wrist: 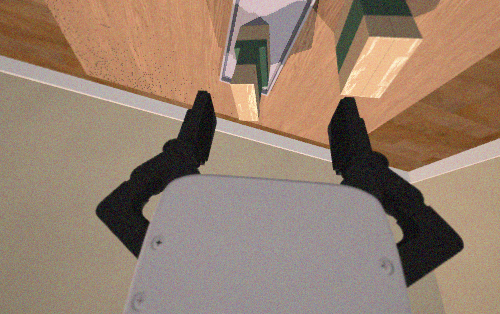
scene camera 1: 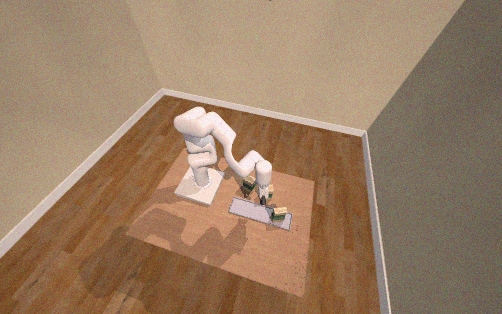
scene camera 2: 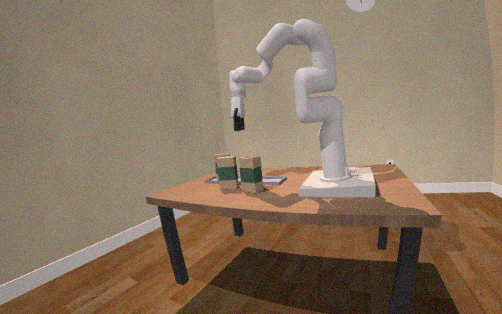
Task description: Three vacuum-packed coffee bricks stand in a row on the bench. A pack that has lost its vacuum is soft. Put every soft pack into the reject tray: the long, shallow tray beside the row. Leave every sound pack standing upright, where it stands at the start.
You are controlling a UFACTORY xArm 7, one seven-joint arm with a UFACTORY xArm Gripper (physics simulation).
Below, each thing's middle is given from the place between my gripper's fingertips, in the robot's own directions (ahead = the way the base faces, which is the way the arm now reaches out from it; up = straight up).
The shallow reject tray [scene camera 1: 262, 213] is 270 mm below my hand and 10 mm ahead of it.
